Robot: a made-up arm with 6 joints.
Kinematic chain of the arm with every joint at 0, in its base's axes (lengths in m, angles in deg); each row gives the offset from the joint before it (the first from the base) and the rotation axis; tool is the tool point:
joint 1: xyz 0 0 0.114 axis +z
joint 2: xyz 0 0.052 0 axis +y
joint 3: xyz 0 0 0.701 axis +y
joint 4: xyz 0 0 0.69 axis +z
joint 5: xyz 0 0 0 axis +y
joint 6: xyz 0 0 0.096 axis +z
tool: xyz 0 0 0
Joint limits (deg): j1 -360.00..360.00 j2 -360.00..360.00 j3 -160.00..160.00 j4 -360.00..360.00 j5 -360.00..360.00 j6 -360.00..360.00
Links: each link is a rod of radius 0.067 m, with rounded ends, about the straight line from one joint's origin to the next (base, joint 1, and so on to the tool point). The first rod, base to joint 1, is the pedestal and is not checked.
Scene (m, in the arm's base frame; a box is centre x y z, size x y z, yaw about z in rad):
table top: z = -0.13
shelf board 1: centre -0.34 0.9 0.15 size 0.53 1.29 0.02 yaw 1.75
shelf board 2: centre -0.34 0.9 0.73 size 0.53 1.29 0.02 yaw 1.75
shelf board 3: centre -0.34 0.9 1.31 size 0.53 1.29 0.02 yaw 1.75
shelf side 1: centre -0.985 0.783 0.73 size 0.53 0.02 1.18 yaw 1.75
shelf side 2: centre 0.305 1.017 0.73 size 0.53 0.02 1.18 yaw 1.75
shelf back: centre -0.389 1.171 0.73 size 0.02 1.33 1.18 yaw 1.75
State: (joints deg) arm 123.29 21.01 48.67 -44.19 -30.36 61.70
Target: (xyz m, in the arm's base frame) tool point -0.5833 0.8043 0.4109
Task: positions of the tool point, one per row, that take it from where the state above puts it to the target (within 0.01 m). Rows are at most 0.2 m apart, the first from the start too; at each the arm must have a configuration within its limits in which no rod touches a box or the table.
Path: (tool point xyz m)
1: -0.5975 0.6164 1.0896
2: -0.5719 0.4780 1.0895
3: -0.5265 0.3487 1.0695
4: -0.5627 0.3898 0.9040
5: -0.5701 0.4058 0.7335
6: -0.5495 0.3958 0.5663
7: -0.5028 0.3601 0.4109
8: -0.5536 0.5013 0.4297
9: -0.5813 0.6512 0.4295
10: -0.5833 0.8043 0.4108

